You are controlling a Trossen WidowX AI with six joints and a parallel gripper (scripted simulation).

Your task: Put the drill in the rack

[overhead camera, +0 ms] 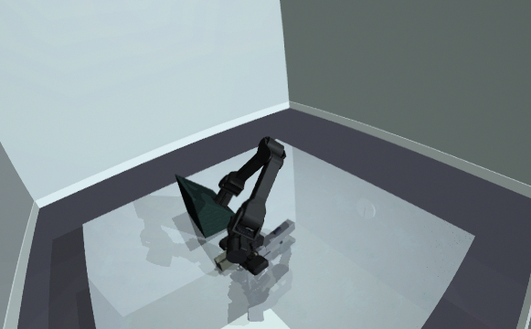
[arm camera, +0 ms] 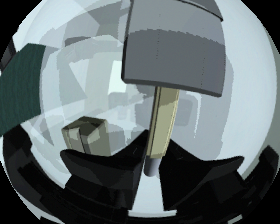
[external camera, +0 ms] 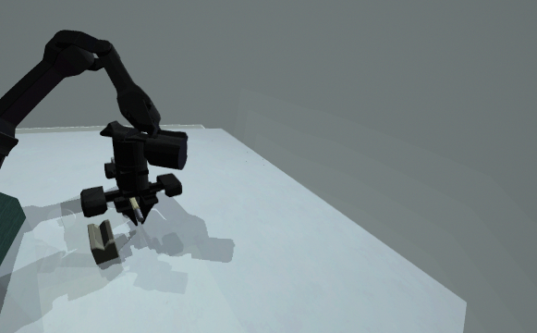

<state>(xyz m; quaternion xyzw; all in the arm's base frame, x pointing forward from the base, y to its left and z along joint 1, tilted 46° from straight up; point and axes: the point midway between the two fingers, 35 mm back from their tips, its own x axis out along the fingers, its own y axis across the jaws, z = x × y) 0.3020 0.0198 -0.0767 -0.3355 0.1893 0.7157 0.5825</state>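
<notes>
The drill lies 4 cm to the left of my gripper tip, 4 cm above it and 1 cm behind it. The rest, counted from my gripper tip: rack: 7 cm behind, 5 cm to the right, 1 cm above; then key: 16 cm to the left, 4 cm behind, 4 cm above.
</notes>
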